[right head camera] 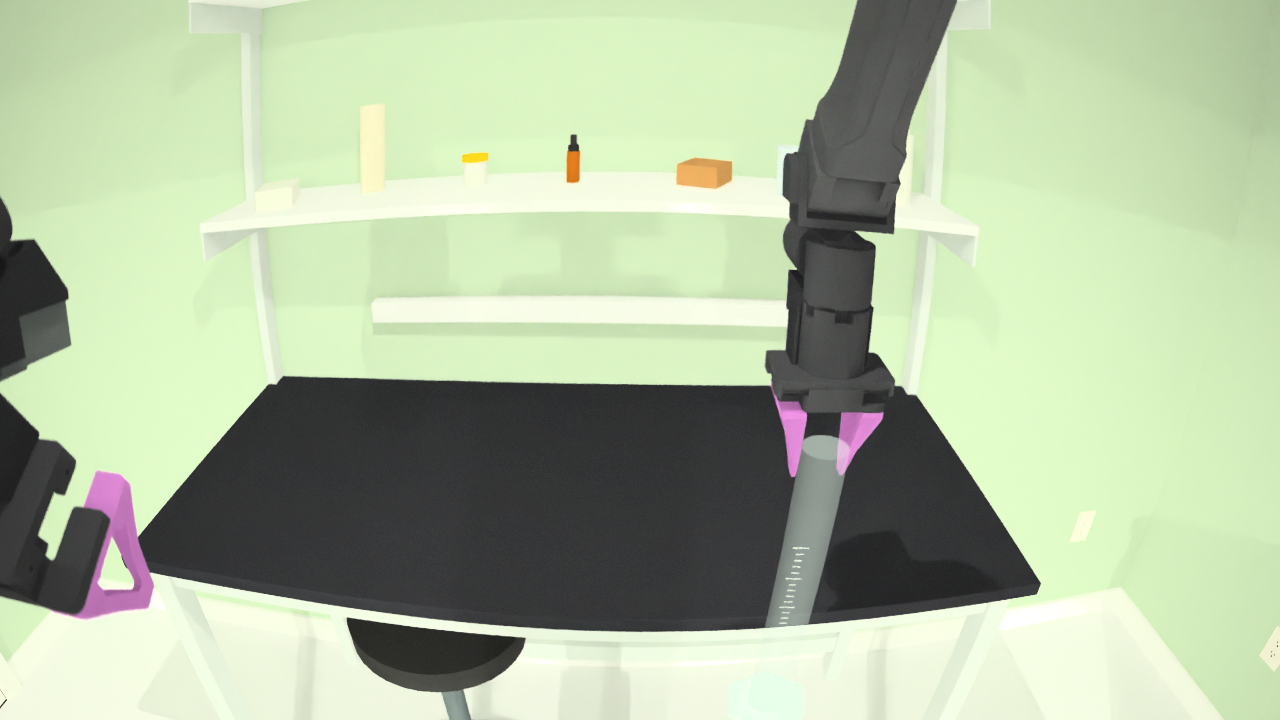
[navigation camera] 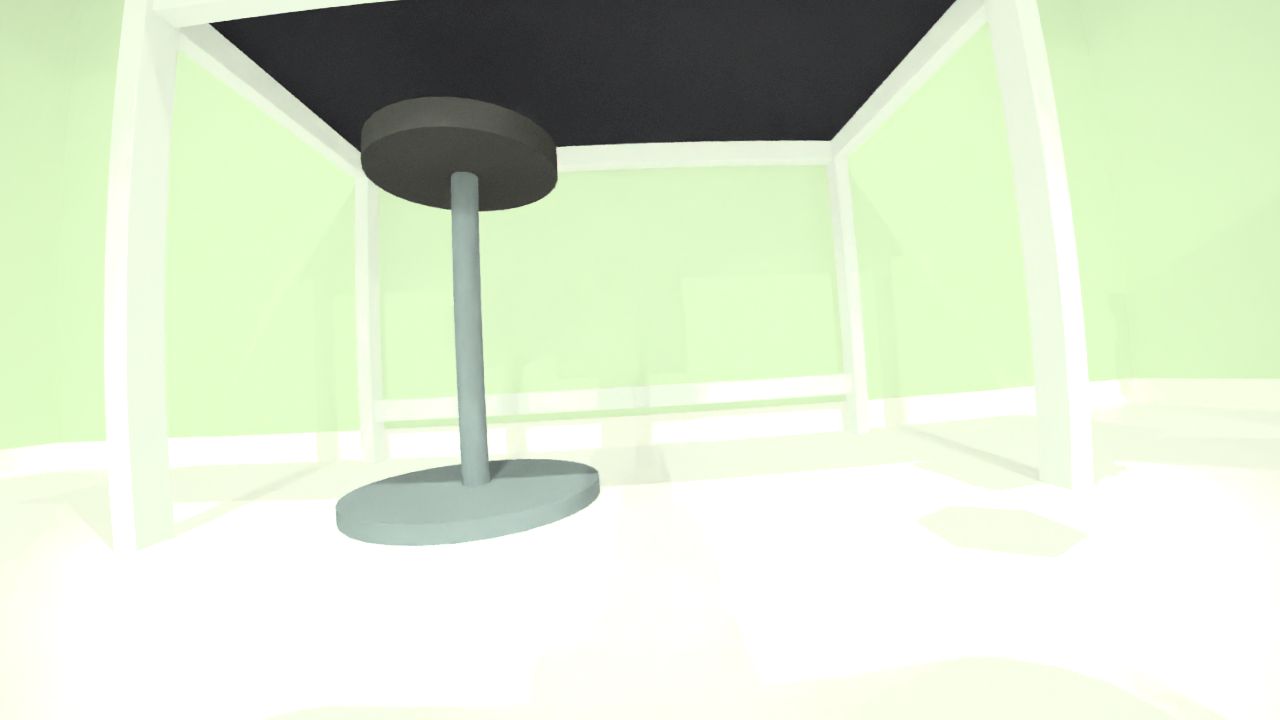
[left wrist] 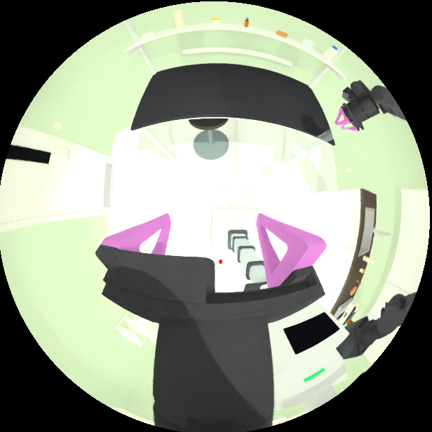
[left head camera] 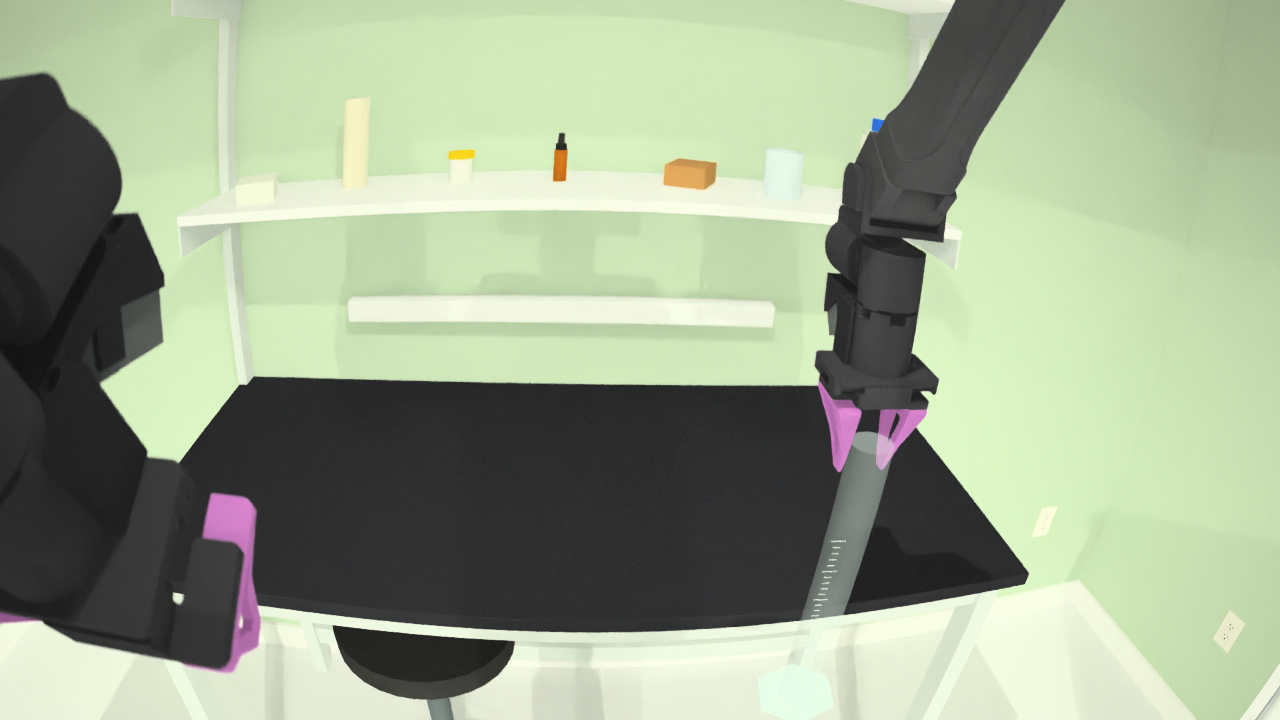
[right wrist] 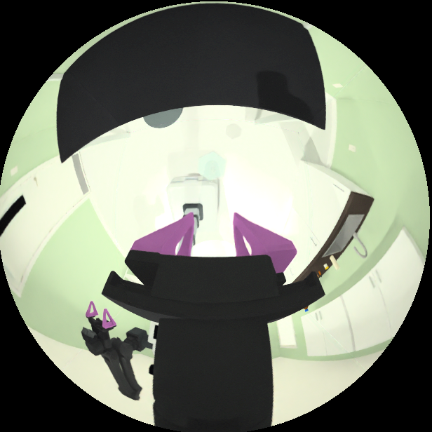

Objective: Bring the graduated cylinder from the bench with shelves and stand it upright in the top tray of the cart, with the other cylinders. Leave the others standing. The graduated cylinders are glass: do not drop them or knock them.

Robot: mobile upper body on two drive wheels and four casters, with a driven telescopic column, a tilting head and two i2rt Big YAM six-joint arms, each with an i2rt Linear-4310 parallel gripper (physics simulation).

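Places are measured from the left arm's base along level axes (x right, y up, z back), in centimetres.
Where they show: left gripper, fingertip midpoint: (right head camera: 84, 581) (left head camera: 168, 618); right gripper, fingertip midpoint: (right head camera: 816, 472) (left head camera: 858, 467).
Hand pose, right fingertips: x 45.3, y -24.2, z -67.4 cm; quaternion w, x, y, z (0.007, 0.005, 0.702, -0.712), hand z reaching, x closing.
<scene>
Each offset is from my right fingertips to the centre of the thing. "pt": to the spot under its first point. Level surfaces: height alone.
The clear graduated cylinder @(dy -13.2, dx -0.3, dz +1.7 cm) (left head camera: 845, 528) (right head camera: 808, 528) (left wrist: 320, 139) hangs nearly upright, base down. Its pale hexagonal base @(pt dy -27.3, dx -1.6, dz +3.6 cm) (left head camera: 794, 692) (right head camera: 767, 696) (right wrist: 212, 165) shows over the floor, off the front edge of the bench @(dy -36.0 cm) (left head camera: 537, 501) (right head camera: 537, 501) (right wrist: 200, 60). My right gripper (left head camera: 861, 467) (right head camera: 816, 472) (right wrist: 213, 217) is shut on the cylinder's top end. My left gripper (left wrist: 213, 217) (right wrist: 97, 304) is wide open and empty, away from the cylinder. I cannot make out the cart, its top tray or the other cylinders.
A round stool (left head camera: 429, 667) (right head camera: 438, 662) (navigation camera: 465, 331) stands partly under the bench. The shelf (left head camera: 537, 192) above holds an amber bottle @(dy +14.3, dx -26.8, dz -84.5 cm) (left head camera: 560, 163), a brown box @(dy +11.7, dx -2.6, dz -86.0 cm) (left head camera: 690, 172) and several other things. A dark-topped sink counter (left wrist: 367, 220) (right wrist: 357, 200) stands at the right in the wrist views.
</scene>
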